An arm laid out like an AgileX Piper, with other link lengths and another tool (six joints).
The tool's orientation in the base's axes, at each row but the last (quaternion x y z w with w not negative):
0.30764 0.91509 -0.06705 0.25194
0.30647 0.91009 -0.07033 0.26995
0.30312 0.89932 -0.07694 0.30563
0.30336 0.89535 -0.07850 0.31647
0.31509 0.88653 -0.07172 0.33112
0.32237 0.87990 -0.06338 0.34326
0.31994 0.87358 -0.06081 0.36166
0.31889 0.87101 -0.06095 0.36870
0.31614 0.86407 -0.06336 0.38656
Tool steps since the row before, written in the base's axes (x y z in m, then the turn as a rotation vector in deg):
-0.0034 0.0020 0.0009 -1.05 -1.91 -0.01
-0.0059 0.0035 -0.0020 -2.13 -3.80 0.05
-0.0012 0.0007 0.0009 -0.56 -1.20 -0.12
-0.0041 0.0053 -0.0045 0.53 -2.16 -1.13
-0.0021 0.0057 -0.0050 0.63 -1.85 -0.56
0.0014 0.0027 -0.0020 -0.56 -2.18 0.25
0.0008 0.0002 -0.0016 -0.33 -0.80 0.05
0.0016 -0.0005 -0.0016 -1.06 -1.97 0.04
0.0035 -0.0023 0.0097 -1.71 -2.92 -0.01
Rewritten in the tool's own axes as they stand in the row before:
0.0029 -0.0004 -0.0028 -0.29 -2.16 0.10
0.0068 -0.0008 -0.0020 -0.58 -4.32 0.12
0.0006 -0.0001 -0.0016 -0.17 -1.30 0.20
0.0079 0.0016 -0.0003 -0.70 -1.48 1.88
0.0073 0.0028 0.0008 -0.96 -1.13 1.39
0.0019 0.0028 0.0014 -0.99 -2.02 0.22
0.0007 0.0004 0.0016 -0.27 -0.82 0.04
0.0000 0.0004 0.0023 -0.48 -2.19 0.00
-0.0098 0.0016 -0.0037 -0.59 -3.33 -0.03

